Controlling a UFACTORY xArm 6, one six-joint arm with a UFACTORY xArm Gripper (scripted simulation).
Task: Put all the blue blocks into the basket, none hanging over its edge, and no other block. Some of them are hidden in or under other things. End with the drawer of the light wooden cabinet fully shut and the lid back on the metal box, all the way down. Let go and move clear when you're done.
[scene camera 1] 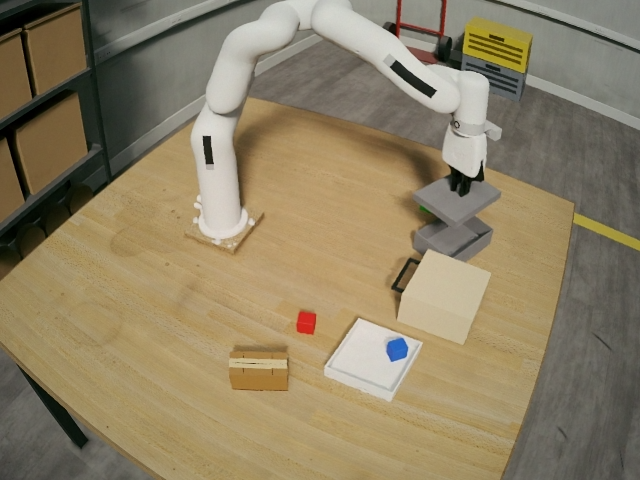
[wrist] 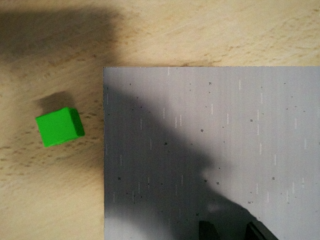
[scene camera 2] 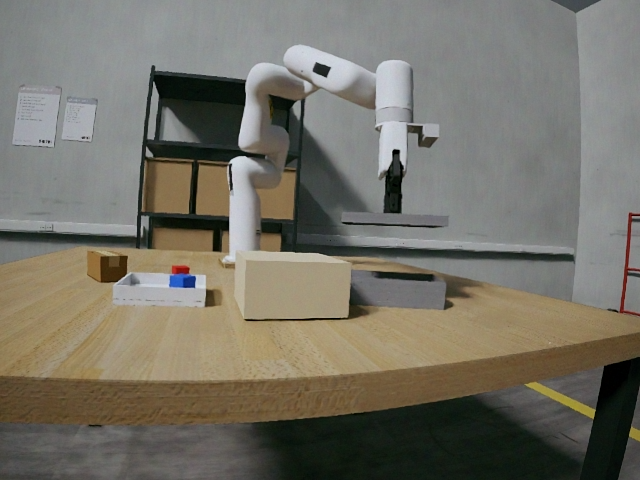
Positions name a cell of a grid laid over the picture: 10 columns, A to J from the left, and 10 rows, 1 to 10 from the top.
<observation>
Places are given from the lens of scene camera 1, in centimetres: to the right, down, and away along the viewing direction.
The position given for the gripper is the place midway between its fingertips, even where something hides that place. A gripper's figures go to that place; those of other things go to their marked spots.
gripper (scene camera 1: H5): 32, -11, 121
light wooden cabinet (scene camera 1: G7): 24, 12, 107
</observation>
